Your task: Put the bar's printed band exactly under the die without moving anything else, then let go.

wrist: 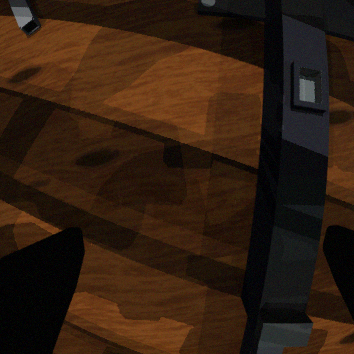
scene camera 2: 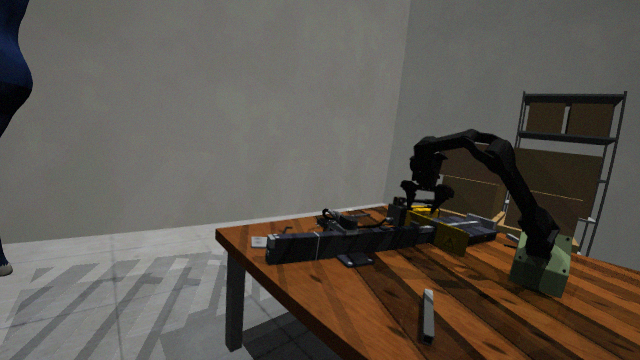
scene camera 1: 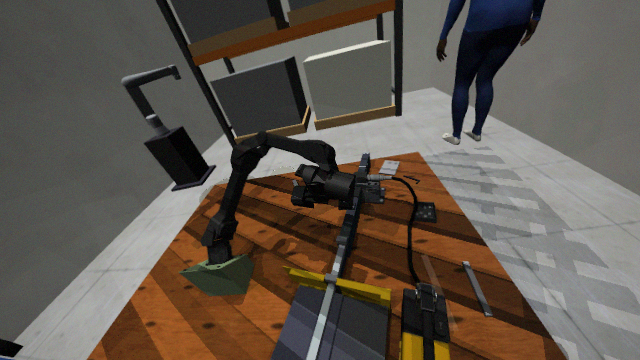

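Pixels of known places: gripper, between the fingertips: (wrist: pixel 209 241) (scene camera 2: pixel 419 211) (scene camera 1: pixel 326 208); arm's base, origin of its link: (scene camera 2: pixel 538 248) (scene camera 1: pixel 220 261).
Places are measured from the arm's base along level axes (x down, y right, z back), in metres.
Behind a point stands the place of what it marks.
Observation:
The long narrow bar or rail (scene camera 1: pixel 352 220) @(y -0.114, x 0.041, z -0.451 m) (scene camera 2: pixel 300 247) @(y -0.493, x 0.070, z -0.557 m) (wrist: pixel 300 185) @(y -0.121, x 0.040, z -0.436 m) runs along the table. In scene camera 2 a thin white line crosses its dark side; I cannot tell whether this is the printed band. A dark clamp-like head (scene camera 1: pixel 372 192) (scene camera 2: pixel 345 222) with a hose stands at the rail; no die can be made out. A small window (wrist: pixel 307 87) @(y -0.184, x 0.046, z -0.464 m) with a light piece inside shows on the rail in the wrist view. My gripper (scene camera 2: pixel 422 207) @(y -0.117, x -0.041, z -0.372 m) (wrist: pixel 209 241) @(y -0.117, x -0.041, z -0.372 m) is open and empty above the table. In the wrist view the rail passes between its fingers, nearer the right one.
A yellow plate (scene camera 1: pixel 360 291) @(y 0.116, x 0.071, z -0.432 m) (scene camera 2: pixel 450 240) @(y 0.056, x 0.075, z -0.277 m) crosses the rail. A black and yellow unit (scene camera 1: pixel 425 320) @(y 0.226, x -0.017, z -0.549 m) connects to the black hose (scene camera 1: pixel 411 235) @(y -0.056, x 0.104, z -0.638 m). Loose short grey bars (scene camera 1: pixel 477 289) (scene camera 2: pixel 428 317) lie on the wooden table (scene camera 1: pixel 165 300) @(y 0.053, x 0.116, z 0.273 m). A black studded pad (scene camera 1: pixel 426 212) @(y -0.151, x 0.114, z -0.738 m) lies beside the hose.

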